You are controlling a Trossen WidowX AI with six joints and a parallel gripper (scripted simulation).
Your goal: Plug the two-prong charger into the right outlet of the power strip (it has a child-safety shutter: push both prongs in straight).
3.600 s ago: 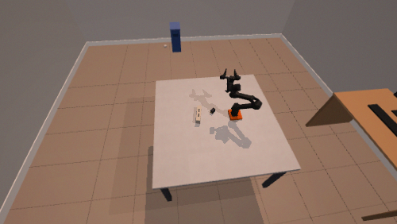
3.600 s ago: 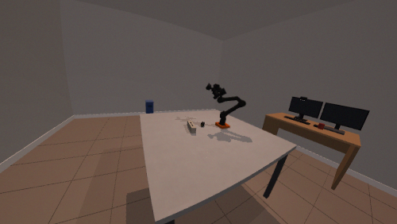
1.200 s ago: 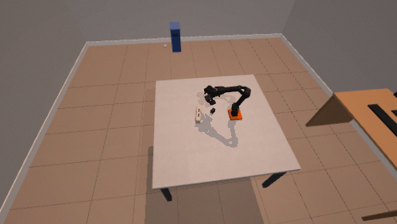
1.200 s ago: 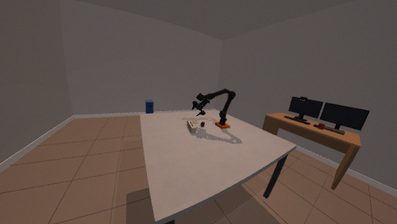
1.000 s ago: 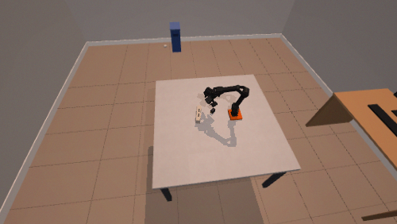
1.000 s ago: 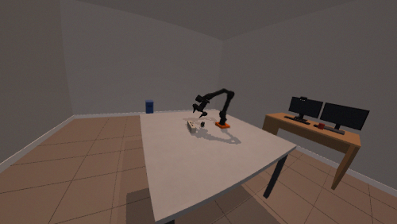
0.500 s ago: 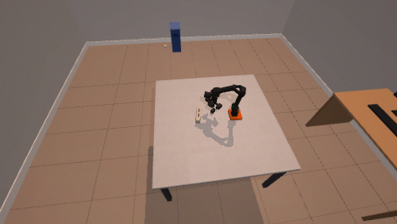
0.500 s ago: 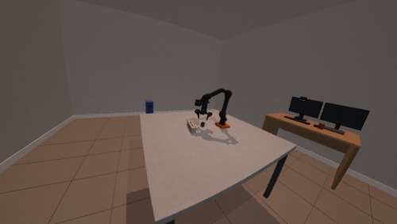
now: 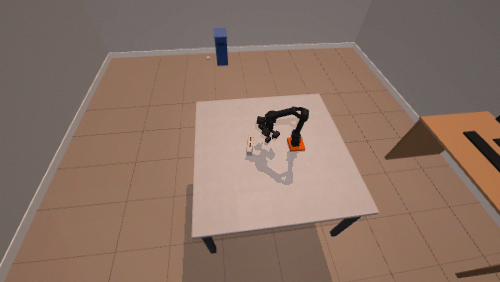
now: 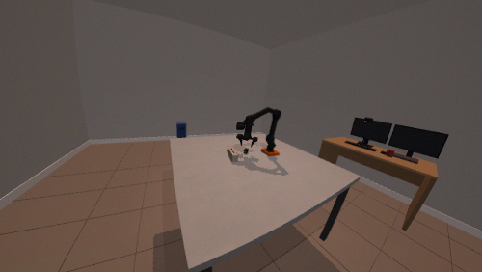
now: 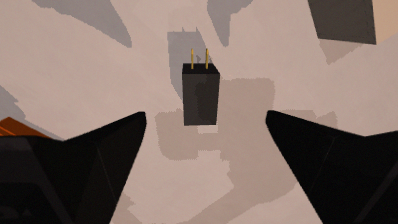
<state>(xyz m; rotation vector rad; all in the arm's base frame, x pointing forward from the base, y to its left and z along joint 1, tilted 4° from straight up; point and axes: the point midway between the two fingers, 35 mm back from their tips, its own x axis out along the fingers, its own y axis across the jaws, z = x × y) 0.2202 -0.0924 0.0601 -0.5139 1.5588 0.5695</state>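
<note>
The two-prong charger is 1 cm ahead of my gripper tip, 1 cm to the left of it and 4 cm below it.
</note>
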